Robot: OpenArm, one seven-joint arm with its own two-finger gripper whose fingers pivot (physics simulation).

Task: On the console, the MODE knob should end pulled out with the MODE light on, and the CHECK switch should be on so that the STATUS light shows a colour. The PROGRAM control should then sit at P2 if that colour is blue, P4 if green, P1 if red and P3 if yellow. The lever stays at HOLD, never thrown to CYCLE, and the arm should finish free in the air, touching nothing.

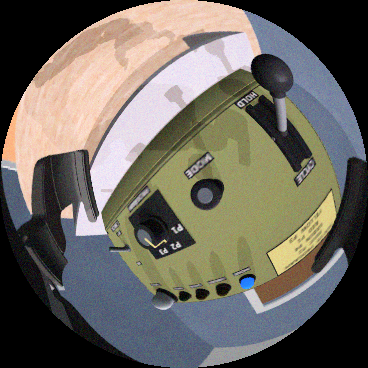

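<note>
My gripper (183, 204) is open and empty above the green console (250, 215), its fingers at the left and right edges. The MODE knob (205, 195) is round and black with a grey cap; its depth is hard to judge. The MODE light (247, 281) glows blue. The CHECK switch (119, 248) is a thin toggle at the left edge, its state unclear. The STATUS light (163, 300) is a grey dome showing no colour. The PROGRAM knob (151, 230) has a yellow pointer near P2 and P3; its exact setting is unclear. The lever (272, 75) leans toward HOLD.
Several dark small lights (201, 293) line the console's lower edge. A yellow instruction card (304, 234) is at the right. A white surface (145, 122) and a wooden surface (75, 105) lie beyond the console. A brown panel with a white border shows at the lower right.
</note>
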